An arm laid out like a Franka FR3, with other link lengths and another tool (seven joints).
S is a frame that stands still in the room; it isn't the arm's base.
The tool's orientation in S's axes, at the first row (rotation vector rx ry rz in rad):
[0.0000, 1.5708, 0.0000]
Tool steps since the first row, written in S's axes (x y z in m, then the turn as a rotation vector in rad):
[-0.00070, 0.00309, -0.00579, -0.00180, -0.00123, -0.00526]
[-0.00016, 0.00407, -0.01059, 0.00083, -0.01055, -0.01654]
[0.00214, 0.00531, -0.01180, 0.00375, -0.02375, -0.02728]
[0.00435, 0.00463, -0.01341, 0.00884, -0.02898, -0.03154]
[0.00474, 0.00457, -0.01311, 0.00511, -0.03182, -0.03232]
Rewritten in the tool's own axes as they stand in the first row. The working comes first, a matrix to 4 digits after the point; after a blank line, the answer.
The tool's axes in the first row as the columns of a matrix, in S's axes (used below as rounded here):
[0.0000, 0.0000, 1.0000]
[0.0000, 1.0000, 0.0000]
[-1.0000, 0.0000, 0.0000]

[0.00579, 0.00309, -0.00070, 0.00526, -0.00123, -0.00180]
[0.01059, 0.00407, -0.00016, 0.01654, -0.01055, 0.00083]
[0.01180, 0.00531, 0.00214, 0.02728, -0.02375, 0.00375]
[0.01341, 0.00463, 0.00435, 0.03154, -0.02898, 0.00884]
[0.01311, 0.00457, 0.00474, 0.03232, -0.03182, 0.00511]

